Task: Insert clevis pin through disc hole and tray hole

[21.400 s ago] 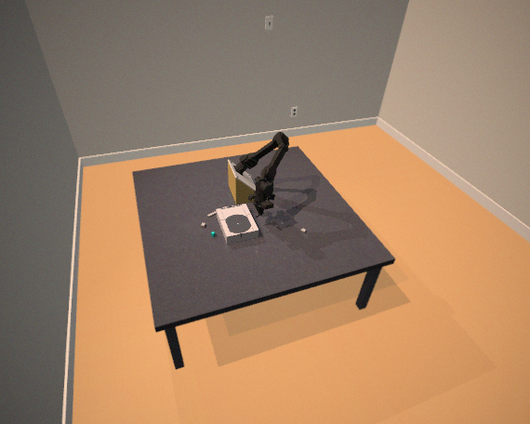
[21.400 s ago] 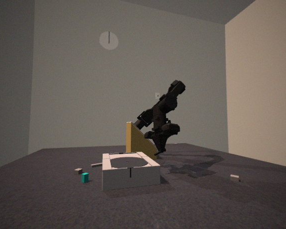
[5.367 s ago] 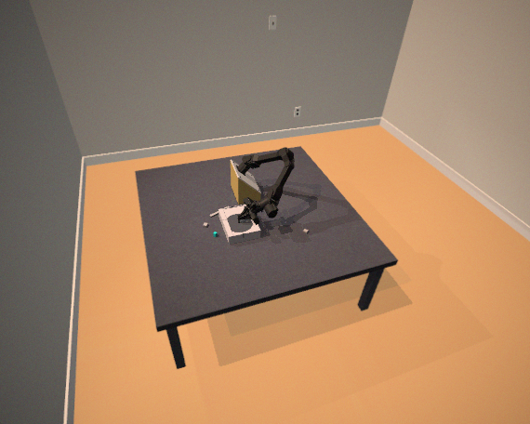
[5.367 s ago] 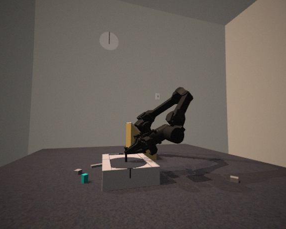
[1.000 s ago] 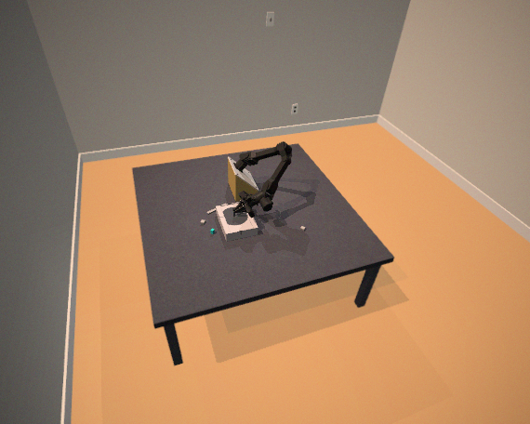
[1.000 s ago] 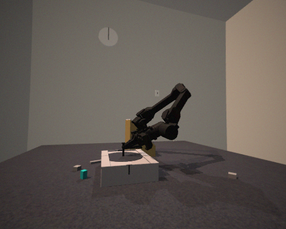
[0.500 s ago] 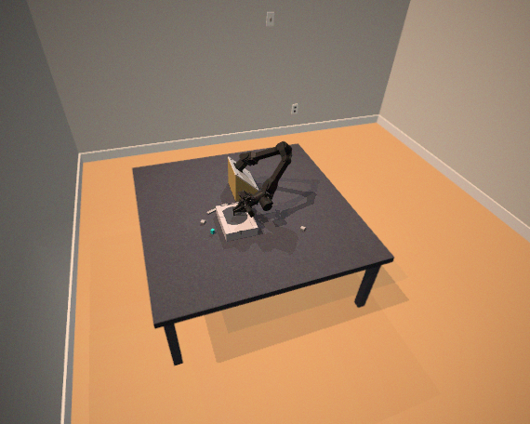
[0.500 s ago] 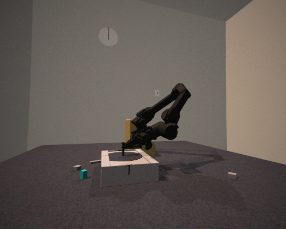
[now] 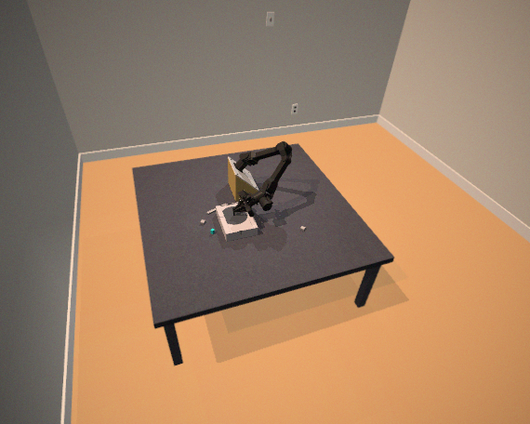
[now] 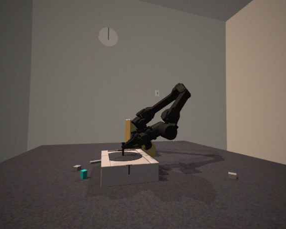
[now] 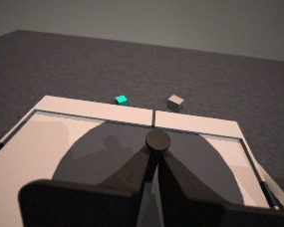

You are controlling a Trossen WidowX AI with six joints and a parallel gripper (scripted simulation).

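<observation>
Right now the clevis pin is 1 cm below my gripper tip. From my gripper tip the other things lie so: teal cube: 14 cm to the right, 8 cm below, 6 cm ahead; grey disc: 3 cm below, 1 cm to the left; rimmed tray: 5 cm below, 2 cm ahead, 1 cm to the left.
</observation>
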